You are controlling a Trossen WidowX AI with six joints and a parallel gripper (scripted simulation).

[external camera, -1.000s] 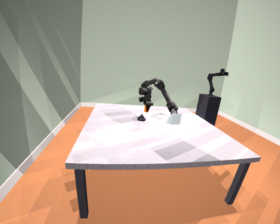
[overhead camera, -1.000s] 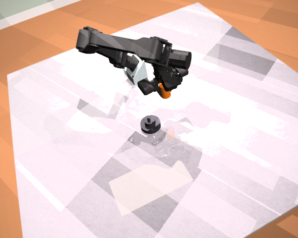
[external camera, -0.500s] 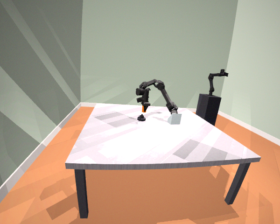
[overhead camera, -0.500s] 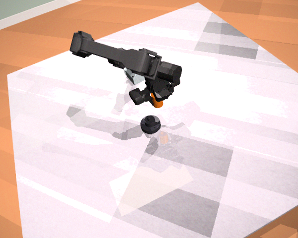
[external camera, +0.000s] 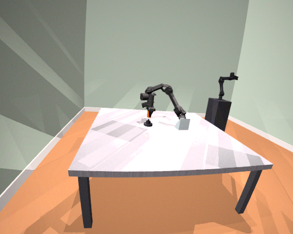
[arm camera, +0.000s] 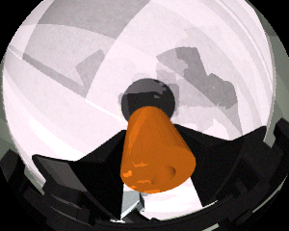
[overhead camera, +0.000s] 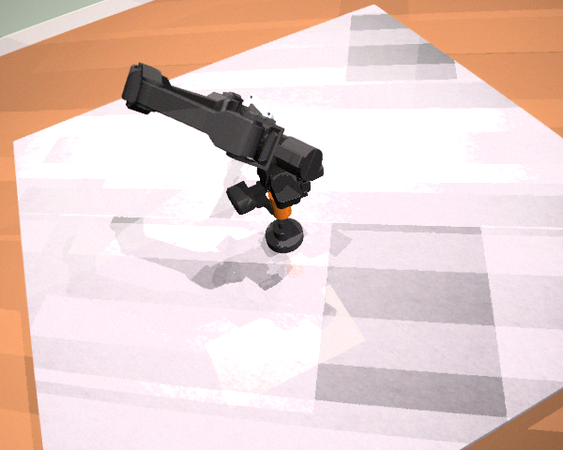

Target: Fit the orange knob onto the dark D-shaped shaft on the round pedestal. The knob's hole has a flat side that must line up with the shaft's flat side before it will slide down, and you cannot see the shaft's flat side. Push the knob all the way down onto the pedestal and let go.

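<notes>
Now: gripper tip 6 cm above the dark pedestal and 1 cm to the left of it. Also, from my gripper tip: orange knob 2 cm above.
</notes>
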